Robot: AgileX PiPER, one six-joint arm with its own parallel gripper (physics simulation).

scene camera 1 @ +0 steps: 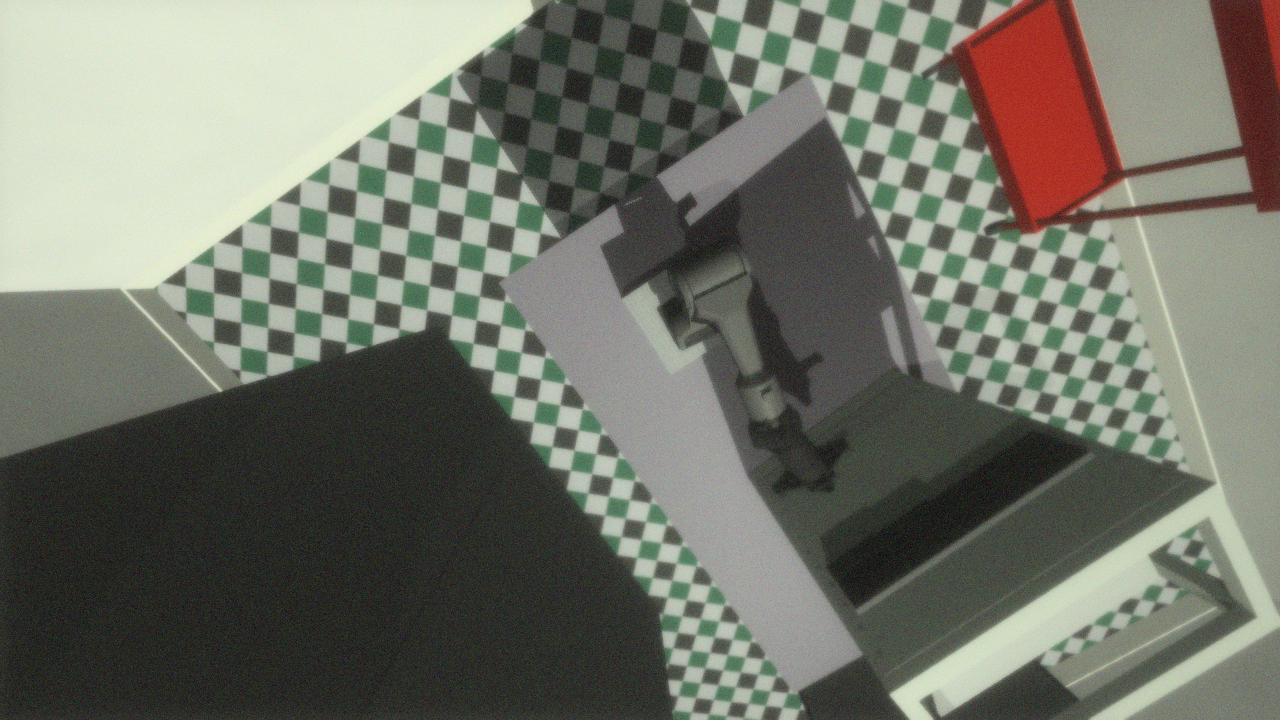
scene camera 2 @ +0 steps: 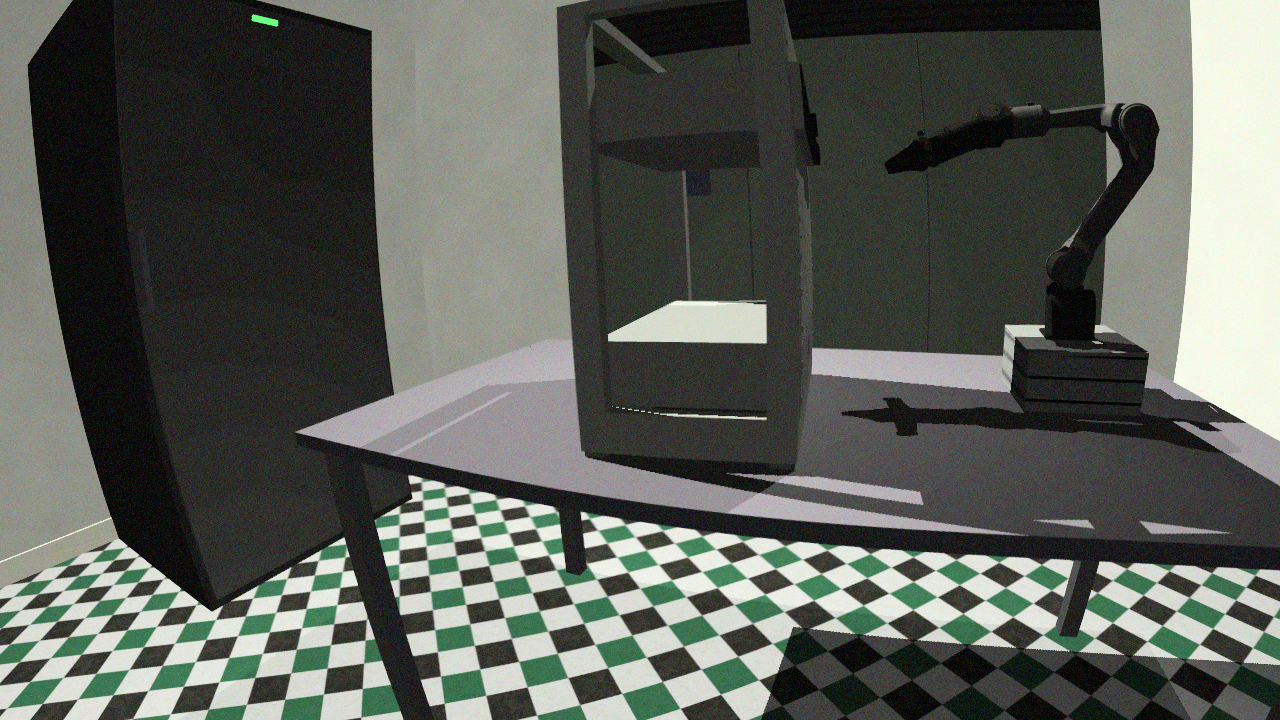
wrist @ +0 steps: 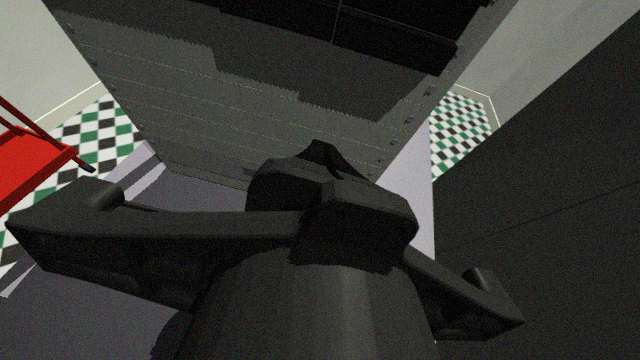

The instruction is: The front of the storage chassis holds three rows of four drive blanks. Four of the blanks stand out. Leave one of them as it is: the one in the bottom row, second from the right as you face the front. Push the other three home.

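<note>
The storage chassis (scene camera 2: pixel 671 116) sits high in the rack. Its dark front (scene camera 1: pixel 957 519) (wrist: pixel 280 15) is in deep shadow, with a thin vertical seam showing in the wrist view. In scene camera 2, dark parts (scene camera 2: pixel 812 134) stand out from the front edge. Which blanks stand out, and in which rows, cannot be told. My gripper (scene camera 1: pixel 826 486) (scene camera 2: pixel 890 166) (wrist: pixel 318 155) is shut and empty, its fingertips together. It hangs in free air in front of the rack, apart from the chassis and, in scene camera 2, about level with or slightly below its lower edge.
The rack (scene camera 1: pixel 1237 555) (scene camera 2: pixel 586 268) stands on the table (scene camera 1: pixel 626 385) (scene camera 2: pixel 483 429) (wrist: pixel 410 160), with flat panels below the chassis. A black cabinet (scene camera 1: pixel 268 537) (scene camera 2: pixel 250 268) (wrist: pixel 550 200) stands beside the table, a red chair (scene camera 1: pixel 1038 116) (wrist: pixel 30 160) on the other side.
</note>
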